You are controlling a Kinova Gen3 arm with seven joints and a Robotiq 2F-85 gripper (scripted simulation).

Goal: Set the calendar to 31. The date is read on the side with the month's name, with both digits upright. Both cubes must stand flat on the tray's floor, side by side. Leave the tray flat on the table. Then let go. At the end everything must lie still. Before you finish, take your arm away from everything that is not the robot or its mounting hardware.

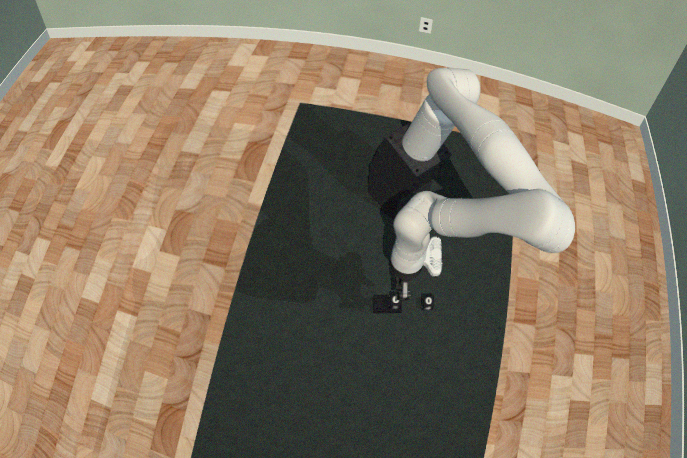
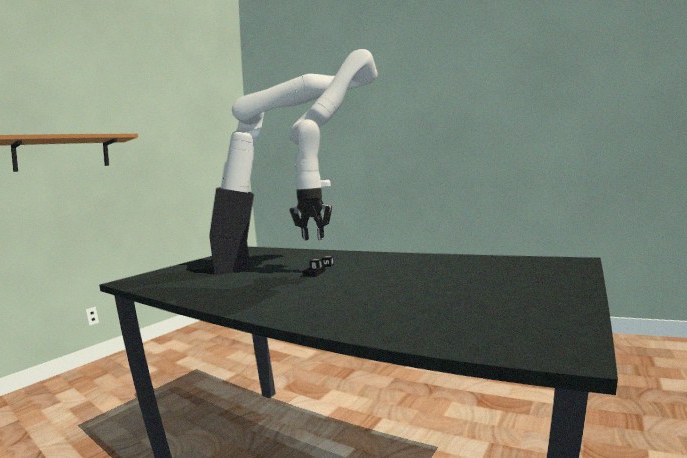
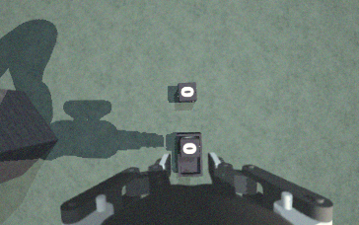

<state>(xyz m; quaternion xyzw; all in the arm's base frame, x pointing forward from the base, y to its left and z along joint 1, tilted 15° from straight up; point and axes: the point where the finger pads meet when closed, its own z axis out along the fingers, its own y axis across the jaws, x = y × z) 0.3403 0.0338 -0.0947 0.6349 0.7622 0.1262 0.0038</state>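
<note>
My hand is 11 cm above the black calendar tray and 2 cm to the left of it.
</note>
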